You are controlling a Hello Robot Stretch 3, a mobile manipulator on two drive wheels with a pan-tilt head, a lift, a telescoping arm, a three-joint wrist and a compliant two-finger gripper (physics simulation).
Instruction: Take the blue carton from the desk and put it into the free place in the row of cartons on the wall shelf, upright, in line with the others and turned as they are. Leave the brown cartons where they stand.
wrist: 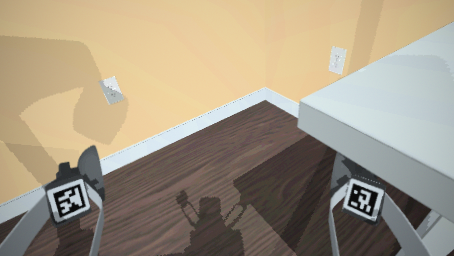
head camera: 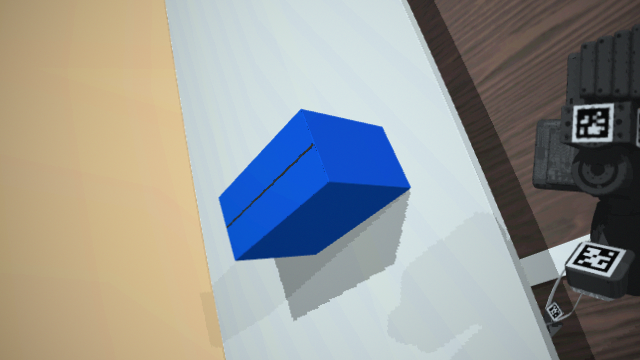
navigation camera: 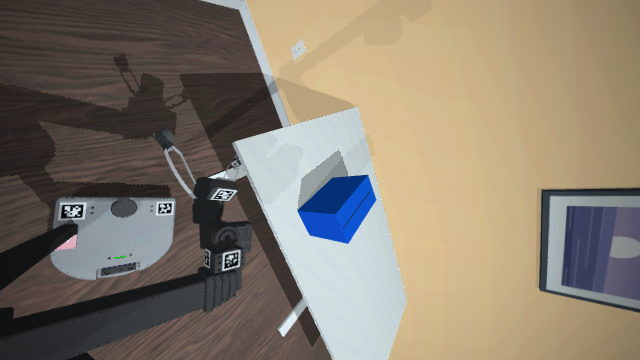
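Where they show: gripper, fingertip midpoint: point(navigation camera: 206, 142); robot's base at its link origin: point(navigation camera: 124, 207).
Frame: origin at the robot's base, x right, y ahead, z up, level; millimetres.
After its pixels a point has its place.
The blue carton point(head camera: 360, 155) {x 472, y -38, z 813 mm} point(navigation camera: 325, 197) {x 517, y 53, z 797 mm} stands on the white desk point(head camera: 300, 50) {x 741, y -266, z 720 mm} point(navigation camera: 360, 300) {x 882, y -487, z 721 mm} point(wrist: 390, 105), with a dark seam line along its top face. It stands at an angle to the desk's edges, nearer the wall side. My gripper point(navigation camera: 200, 150) {x 150, y 206, z 676 mm} point(wrist: 218, 165) {x 150, y 206, z 676 mm} is open and empty, its two fingers wide apart. It is over the floor beside the desk's long front edge, near one end, apart from the carton. In the head camera view one fingertip shows close to that edge; the other is not visible. The wall shelf and the brown cartons do not show.
The desk corner point(wrist: 301, 107) juts in at the right of the wrist view, close to the right finger. A tan wall point(head camera: 90, 150) {x 1247, y -37, z 979 mm} point(navigation camera: 465, 125) {x 1028, y 377, z 1187 mm} runs behind the desk. A framed picture point(navigation camera: 545, 240) {x 1273, y -135, z 1426 mm} hangs on it. Two wall outlets point(wrist: 112, 90) point(wrist: 337, 60) show near the room corner.
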